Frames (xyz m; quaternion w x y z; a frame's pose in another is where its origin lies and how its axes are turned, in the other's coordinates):
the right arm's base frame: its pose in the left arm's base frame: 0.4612 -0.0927 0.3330 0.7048 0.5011 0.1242 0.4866
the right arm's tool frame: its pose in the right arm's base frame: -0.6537 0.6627 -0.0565 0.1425 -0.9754 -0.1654 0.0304
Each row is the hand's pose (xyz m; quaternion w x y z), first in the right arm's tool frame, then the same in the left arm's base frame.
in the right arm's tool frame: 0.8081 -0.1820 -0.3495 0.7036 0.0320 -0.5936 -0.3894
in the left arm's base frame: 0.1555 -0.1842 1.3389 0.1364 -0.0493 -0.9703 0.1936
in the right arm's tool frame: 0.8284 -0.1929 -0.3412 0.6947 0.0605 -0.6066 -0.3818
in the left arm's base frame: 0.1490 -0.1688 1.3567 0.1376 -0.0304 -0.9651 0.2207
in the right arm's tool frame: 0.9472 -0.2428 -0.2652 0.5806 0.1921 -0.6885 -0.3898
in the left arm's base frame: 0.0942 -0.0596 1.4432 0.0925 0.1239 -0.9339 0.3222
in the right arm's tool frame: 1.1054 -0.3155 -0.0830 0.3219 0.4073 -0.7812 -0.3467
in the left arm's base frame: -0.0495 0.1221 1.5422 0.0071 -0.3760 0.7861 -0.4905
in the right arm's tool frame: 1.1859 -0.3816 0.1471 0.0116 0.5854 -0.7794 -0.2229
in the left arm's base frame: -0.2515 0.2690 1.5798 0.1119 -0.5739 0.5135 -0.6280
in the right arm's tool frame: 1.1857 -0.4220 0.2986 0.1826 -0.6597 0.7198 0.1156
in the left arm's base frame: -0.3976 0.3255 1.5722 0.1667 -0.6505 0.2971 -0.6788
